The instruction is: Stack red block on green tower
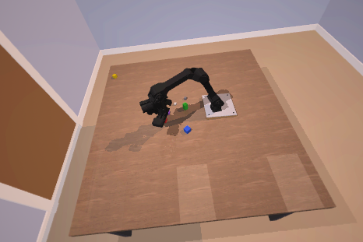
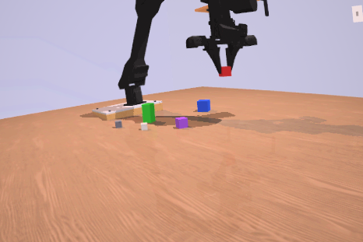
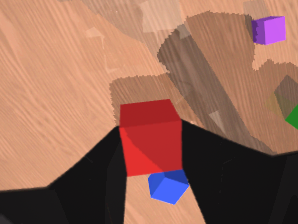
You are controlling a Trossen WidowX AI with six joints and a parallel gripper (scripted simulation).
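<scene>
The small white block lies 10 cm behind my gripper tip, 20 cm to the right of it and 11 cm below it. From my gripper tip the other things lie so: red block: 1 cm above; blue block: 13 cm behind, 4 cm to the left, 10 cm below; purple block: 3 cm behind, 14 cm to the right, 11 cm below.
</scene>
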